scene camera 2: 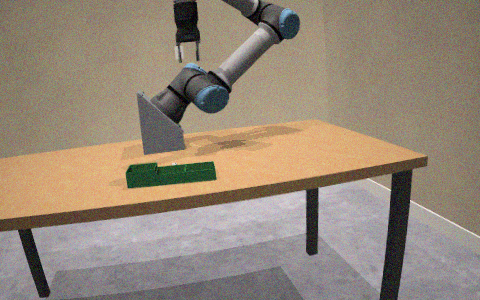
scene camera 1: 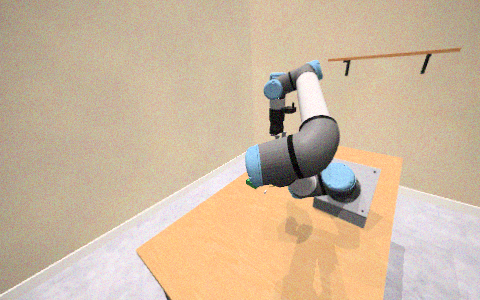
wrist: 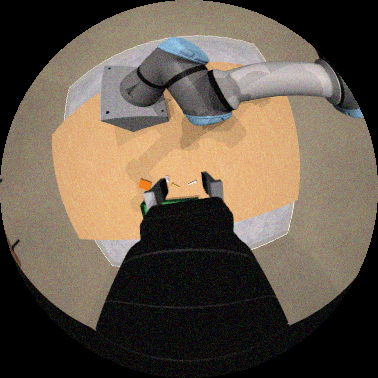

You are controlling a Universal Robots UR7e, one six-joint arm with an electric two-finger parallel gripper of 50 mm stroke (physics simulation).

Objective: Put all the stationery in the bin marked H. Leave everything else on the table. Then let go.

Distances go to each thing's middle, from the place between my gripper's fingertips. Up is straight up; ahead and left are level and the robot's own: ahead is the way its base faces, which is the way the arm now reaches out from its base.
Now: hand 19 cm short of the green three-bin tray (scene camera 2: 147, 174), 9 cm to the left of it and 31 cm above it.
